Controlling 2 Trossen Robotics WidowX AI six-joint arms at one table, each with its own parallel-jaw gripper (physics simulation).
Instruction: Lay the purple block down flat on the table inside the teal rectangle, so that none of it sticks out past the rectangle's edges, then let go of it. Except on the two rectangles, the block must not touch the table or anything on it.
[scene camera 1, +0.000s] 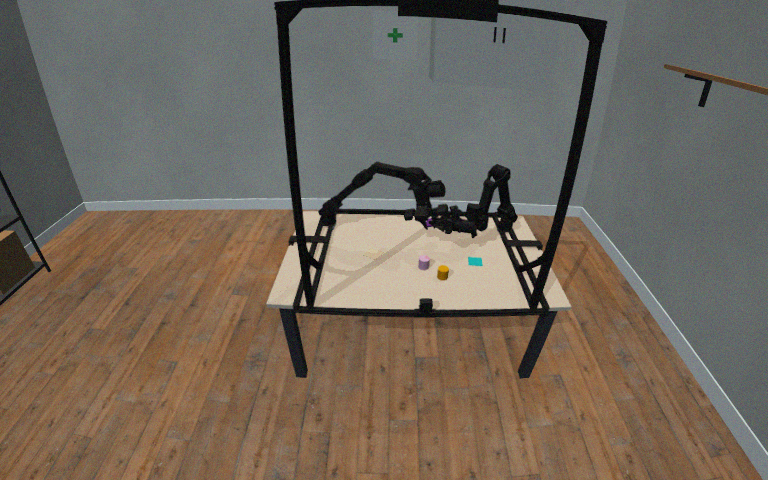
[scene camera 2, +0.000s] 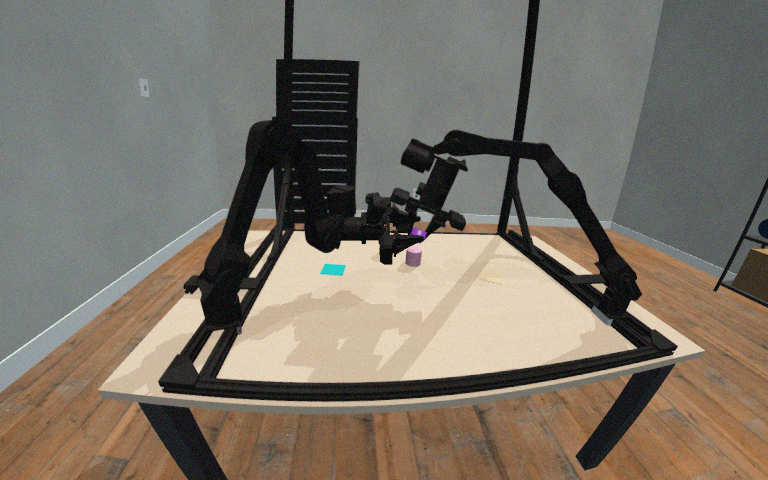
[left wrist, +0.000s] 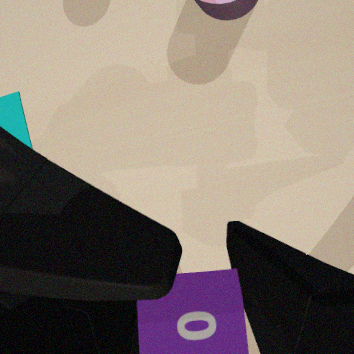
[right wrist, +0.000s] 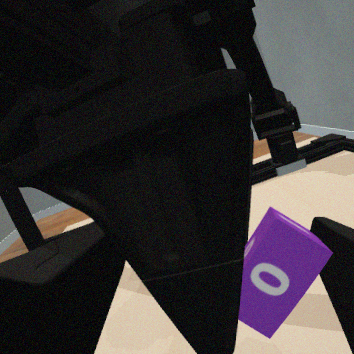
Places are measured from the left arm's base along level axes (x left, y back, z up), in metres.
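Pixels of known places: left gripper, between the fingertips: (scene camera 1: 430, 229) (scene camera 2: 414, 239) (left wrist: 183, 235) (right wrist: 224, 327); right gripper, between the fingertips: (scene camera 1: 428, 221) (scene camera 2: 421, 228) (left wrist: 212, 335) (right wrist: 222, 225); left arm's base, origin of its link: (scene camera 1: 328, 223) (scene camera 2: 610, 311) (right wrist: 285, 159); right arm's base, origin of its link: (scene camera 1: 505, 228) (scene camera 2: 223, 319).
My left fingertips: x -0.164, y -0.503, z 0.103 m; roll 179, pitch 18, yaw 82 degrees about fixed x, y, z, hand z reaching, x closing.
Ahead of a thing's pixels: the offset from my left fingertips to its middle. "*": to the spot under its first point.
The purple block @(dz +0.019, dx +0.022, dy +0.003 m) (scene camera 1: 428, 222) (scene camera 2: 418, 232) (left wrist: 193, 312) (right wrist: 281, 274), marked with a grey 0, hangs in the air over the back of the table. My left gripper (scene camera 1: 425, 219) (scene camera 2: 426, 228) (left wrist: 183, 235) is shut on it from above. My right gripper (scene camera 1: 441, 224) (scene camera 2: 403, 242) reaches in sideways, its fingers apart on either side of the block and of the left fingers. In the right wrist view one right finger stands close beside the block. The teal rectangle @(* dz -0.121, dx -0.050, dy -0.212 m) (scene camera 1: 475, 261) (scene camera 2: 333, 270) (left wrist: 12, 116) lies flat on the table, apart from both grippers.
A pink cylinder @(dz -0.099, dx -0.115, dy +0.020 m) (scene camera 1: 424, 262) (scene camera 2: 414, 256) (left wrist: 226, 7) stands on the table just below the grippers. An orange cylinder @(dz -0.100, dx -0.177, dy -0.061 m) (scene camera 1: 443, 272) stands beside it. A cream rectangle @(* dz -0.121, dx -0.044, dy +0.242 m) (scene camera 1: 374, 253) (scene camera 2: 492, 276) lies further off. Black rails (scene camera 1: 315, 257) border the table.
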